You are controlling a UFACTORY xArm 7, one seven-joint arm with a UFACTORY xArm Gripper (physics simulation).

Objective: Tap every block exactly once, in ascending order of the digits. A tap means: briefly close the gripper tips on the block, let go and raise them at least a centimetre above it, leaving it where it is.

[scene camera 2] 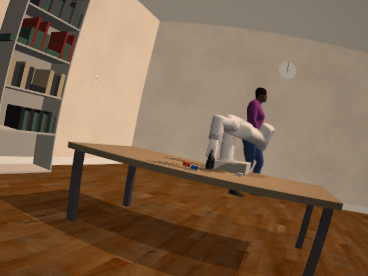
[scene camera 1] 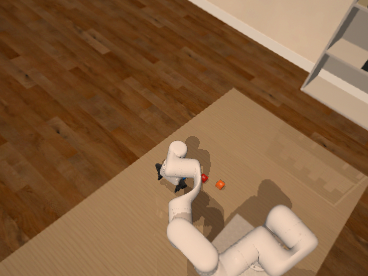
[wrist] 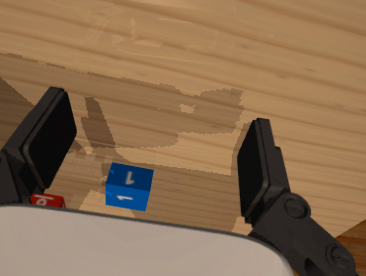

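Note:
A blue block (scene camera 1: 183,178) (scene camera 2: 194,167) (wrist: 128,187) sits on the table, with a 1 on its top and side faces in the wrist view; the arm mostly hides it in scene camera 1. A red block (scene camera 1: 204,178) (scene camera 2: 186,164) (wrist: 48,201) sits beside it, partly cut off in the wrist view; its digit is unclear. An orange block (scene camera 1: 220,185) is beyond the red one, its digit unreadable. My gripper (scene camera 1: 170,178) (scene camera 2: 210,161) (wrist: 159,123) is wide open and empty above the table. In the wrist view the blue block shows between the fingers' lines, low in the picture.
The blocks are on a wooden table (scene camera 1: 115,215) (scene camera 2: 285,186). The arm's base (scene camera 2: 232,166) stands behind the gripper. A small pale object (scene camera 2: 240,174) lies on the table right of the gripper in scene camera 2. A bookshelf and a person stand beyond the table.

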